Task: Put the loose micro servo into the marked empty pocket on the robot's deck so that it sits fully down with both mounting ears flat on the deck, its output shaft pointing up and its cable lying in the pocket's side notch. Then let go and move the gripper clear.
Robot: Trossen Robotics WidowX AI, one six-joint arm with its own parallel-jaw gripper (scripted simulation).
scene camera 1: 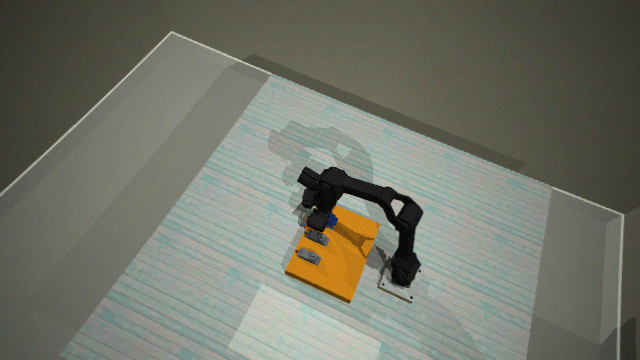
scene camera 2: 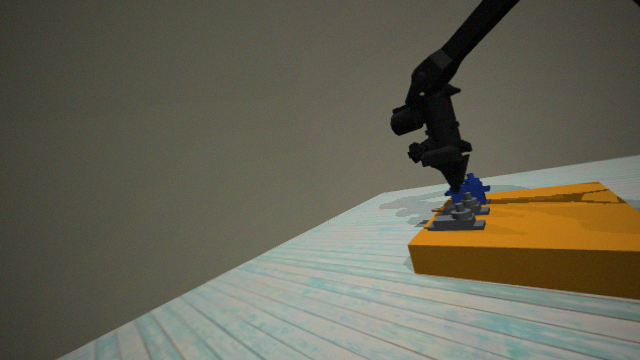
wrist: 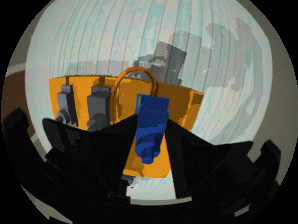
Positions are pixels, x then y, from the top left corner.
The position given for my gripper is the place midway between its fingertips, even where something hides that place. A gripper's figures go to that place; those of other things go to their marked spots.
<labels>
My gripper (wrist: 151,120) is 10 cm from the lens. A blue micro servo (wrist: 153,115): 8 cm from the lens. An orange deck (wrist: 160,168): 23 cm from the lens. The marked spots on the blue micro servo and the orange deck are 17 cm apart.
</labels>
